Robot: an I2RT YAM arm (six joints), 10 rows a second.
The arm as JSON. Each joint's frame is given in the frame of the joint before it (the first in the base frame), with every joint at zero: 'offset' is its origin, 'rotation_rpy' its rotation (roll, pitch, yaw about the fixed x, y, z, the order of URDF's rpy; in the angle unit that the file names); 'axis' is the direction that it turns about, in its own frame. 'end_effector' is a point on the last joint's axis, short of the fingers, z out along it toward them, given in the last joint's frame.
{
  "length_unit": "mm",
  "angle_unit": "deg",
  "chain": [
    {
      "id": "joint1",
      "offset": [
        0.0,
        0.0,
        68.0
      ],
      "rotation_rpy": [
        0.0,
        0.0,
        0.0
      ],
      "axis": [
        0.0,
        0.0,
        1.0
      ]
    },
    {
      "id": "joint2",
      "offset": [
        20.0,
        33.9,
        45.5
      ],
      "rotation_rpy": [
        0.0,
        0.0,
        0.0
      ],
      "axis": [
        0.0,
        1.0,
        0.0
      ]
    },
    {
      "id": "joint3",
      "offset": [
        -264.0,
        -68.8,
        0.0
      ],
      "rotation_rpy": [
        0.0,
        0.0,
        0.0
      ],
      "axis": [
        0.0,
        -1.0,
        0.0
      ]
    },
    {
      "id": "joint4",
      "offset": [
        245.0,
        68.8,
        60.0
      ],
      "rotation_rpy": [
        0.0,
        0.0,
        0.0
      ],
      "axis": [
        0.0,
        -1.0,
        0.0
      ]
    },
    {
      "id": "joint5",
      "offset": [
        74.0,
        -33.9,
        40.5
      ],
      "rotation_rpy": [
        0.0,
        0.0,
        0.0
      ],
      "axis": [
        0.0,
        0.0,
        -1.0
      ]
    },
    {
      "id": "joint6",
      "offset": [
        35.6,
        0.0,
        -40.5
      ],
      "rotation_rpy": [
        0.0,
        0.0,
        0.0
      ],
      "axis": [
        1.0,
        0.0,
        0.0
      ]
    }
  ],
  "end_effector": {
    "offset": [
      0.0,
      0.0,
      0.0
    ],
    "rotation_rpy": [
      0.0,
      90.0,
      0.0
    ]
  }
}
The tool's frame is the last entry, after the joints.
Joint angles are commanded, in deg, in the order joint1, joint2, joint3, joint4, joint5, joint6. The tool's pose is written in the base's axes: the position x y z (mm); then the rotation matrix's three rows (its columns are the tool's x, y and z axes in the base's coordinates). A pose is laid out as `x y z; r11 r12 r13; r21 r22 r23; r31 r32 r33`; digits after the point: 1 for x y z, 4 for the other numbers.
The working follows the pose.
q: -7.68, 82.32, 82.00, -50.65, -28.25, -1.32
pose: 296.0 -22.9 351.9; -0.7656 -0.1954 0.6130; 0.0828 0.9150 0.3949; -0.6380 0.3531 -0.6843
Where each joint sits with the arm in this pose, in the base's axes (m; each line is computed from the numbers above, not from the rounded line before):
joint1: 0.0000 0.0000 0.0680
joint2: 0.0244 0.0309 0.1135
joint3: -0.0198 -0.0325 0.3751
joint4: 0.2325 0.0029 0.4338
joint5: 0.3053 -0.0412 0.4018
joint6: 0.2960 -0.0229 0.3519
the tool: 0.2960 -0.0229 0.3519

